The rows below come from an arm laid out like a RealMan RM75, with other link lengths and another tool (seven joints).
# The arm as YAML. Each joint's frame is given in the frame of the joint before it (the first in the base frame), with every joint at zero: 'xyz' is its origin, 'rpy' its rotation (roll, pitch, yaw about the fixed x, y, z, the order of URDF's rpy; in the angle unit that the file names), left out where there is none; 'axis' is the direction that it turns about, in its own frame. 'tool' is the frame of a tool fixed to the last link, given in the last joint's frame.
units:
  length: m
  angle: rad
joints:
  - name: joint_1
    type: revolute
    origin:
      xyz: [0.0, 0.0, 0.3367]
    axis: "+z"
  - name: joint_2
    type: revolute
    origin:
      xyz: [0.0, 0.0, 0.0]
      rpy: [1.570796, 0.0, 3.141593]
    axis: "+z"
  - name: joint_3
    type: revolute
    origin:
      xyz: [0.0, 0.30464, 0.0]
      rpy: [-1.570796, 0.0, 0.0]
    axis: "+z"
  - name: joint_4
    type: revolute
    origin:
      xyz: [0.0, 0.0, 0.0]
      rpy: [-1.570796, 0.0, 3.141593]
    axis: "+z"
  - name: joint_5
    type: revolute
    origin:
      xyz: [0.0, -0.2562, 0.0]
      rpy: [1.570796, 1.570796, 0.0]
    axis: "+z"
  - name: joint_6
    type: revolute
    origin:
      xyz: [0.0, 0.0, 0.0]
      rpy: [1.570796, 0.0, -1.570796]
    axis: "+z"
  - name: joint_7
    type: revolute
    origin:
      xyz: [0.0, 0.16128, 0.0]
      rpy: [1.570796, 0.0, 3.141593]
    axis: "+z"
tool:
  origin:
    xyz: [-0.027, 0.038, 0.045]
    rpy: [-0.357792, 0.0, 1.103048]
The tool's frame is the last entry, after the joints.
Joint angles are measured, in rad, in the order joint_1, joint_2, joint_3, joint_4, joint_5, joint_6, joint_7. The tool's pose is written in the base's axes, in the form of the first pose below.
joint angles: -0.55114 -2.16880 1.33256 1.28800 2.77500 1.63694 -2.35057
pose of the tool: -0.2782, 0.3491, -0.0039, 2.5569, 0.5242, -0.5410
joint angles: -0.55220 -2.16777 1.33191 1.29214 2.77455 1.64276 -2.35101
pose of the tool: -0.2773, 0.3490, -0.0027, 2.5554, 0.5241, -0.5423
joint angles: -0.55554 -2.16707 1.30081 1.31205 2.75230 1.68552 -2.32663
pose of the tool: -0.2715, 0.3461, 0.0042, 2.5542, 0.4893, -0.5442
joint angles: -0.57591 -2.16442 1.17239 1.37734 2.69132 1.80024 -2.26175
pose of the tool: -0.2533, 0.3452, 0.0311, 2.6013, 0.3979, -0.5357
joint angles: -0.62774 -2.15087 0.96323 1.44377 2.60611 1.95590 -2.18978
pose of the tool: -0.2297, 0.3464, 0.0734, 2.6911, 0.2756, -0.5289
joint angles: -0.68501 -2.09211 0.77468 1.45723 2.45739 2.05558 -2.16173
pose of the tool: -0.2073, 0.3561, 0.1195, 2.8267, 0.1540, -0.5470
